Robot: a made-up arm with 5 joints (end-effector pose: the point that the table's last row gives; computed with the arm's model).
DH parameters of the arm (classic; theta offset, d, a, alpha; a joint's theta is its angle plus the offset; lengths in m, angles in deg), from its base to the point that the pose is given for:
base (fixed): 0 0.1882 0 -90
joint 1: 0 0.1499 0.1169 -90
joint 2: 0 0.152 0.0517 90
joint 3: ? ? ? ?
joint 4: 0 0.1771 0.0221 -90
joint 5: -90 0.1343 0.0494 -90
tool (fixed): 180 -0.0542 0 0
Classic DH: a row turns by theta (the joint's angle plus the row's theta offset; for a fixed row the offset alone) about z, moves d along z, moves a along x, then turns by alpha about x.
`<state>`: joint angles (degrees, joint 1 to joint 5).
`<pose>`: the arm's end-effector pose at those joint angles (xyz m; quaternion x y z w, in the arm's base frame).
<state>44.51 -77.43 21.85 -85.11 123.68</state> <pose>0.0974 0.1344 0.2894 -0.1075 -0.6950 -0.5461 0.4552</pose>
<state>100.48 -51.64 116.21 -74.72 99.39</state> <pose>-0.1013 0.5349 -0.0244 0.0080 -0.4645 0.2808 0.8398</pose>
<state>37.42 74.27 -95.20 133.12 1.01</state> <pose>-0.0661 0.1195 -0.2399 0.8563 -0.0673 0.4574 0.2301</pose>
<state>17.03 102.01 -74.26 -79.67 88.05</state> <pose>0.2085 0.3558 -0.2011 0.1034 0.1255 -0.2118 0.9637</pose>
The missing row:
joint 3: -90 0.1937 0.0952 90
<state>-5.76 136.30 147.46 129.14 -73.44</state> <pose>0.0506 -0.0291 0.1016 0.3571 -0.2423 0.0146 0.9020</pose>
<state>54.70 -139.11 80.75 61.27 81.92</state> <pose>0.0080 -0.0734 0.3221 -0.8111 -0.1371 0.5542 0.1274</pose>
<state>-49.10 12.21 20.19 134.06 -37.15</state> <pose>0.0584 0.2352 0.1692 -0.9016 -0.1529 0.0259 0.4038</pose>
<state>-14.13 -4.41 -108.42 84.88 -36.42</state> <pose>0.3243 0.3161 -0.0535 -0.4668 -0.7478 -0.4486 0.1471</pose>
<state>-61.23 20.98 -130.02 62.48 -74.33</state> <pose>0.3741 0.2935 0.3905 0.4144 0.5226 0.4839 0.5665</pose>
